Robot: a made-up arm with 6 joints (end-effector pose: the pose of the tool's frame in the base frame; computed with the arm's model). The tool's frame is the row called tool.
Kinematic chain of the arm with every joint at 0, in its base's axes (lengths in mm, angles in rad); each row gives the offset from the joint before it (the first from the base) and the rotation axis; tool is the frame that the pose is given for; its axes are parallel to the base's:
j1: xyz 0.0 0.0 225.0 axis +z
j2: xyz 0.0 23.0 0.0 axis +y
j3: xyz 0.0 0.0 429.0 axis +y
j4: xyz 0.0 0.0 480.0 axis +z
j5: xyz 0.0 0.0 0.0 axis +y
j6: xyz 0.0 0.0 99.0 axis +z
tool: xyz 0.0 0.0 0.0
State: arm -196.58 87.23 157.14 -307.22 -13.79 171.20
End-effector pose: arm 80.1 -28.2 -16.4 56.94 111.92 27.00
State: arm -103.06 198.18 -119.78 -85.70 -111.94 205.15
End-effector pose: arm 44.1 -316.9 -86.8 75.15 70.66 84.96
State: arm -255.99 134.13 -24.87 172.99 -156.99 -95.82
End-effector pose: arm -178.1 638.2 -238.2 -17.07 121.95 -114.29
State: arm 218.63 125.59 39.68 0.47 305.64 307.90
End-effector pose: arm -426.2 -369.2 -524.2 -100.37 -100.70 97.18
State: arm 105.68 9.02 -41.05 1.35 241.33 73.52
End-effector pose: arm 43.5 -232.6 969.3 -49.42 166.20 -45.33
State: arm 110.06 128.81 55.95 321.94 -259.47 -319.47
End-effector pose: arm -40.6 219.0 -497.8 -88.78 60.71 -138.11
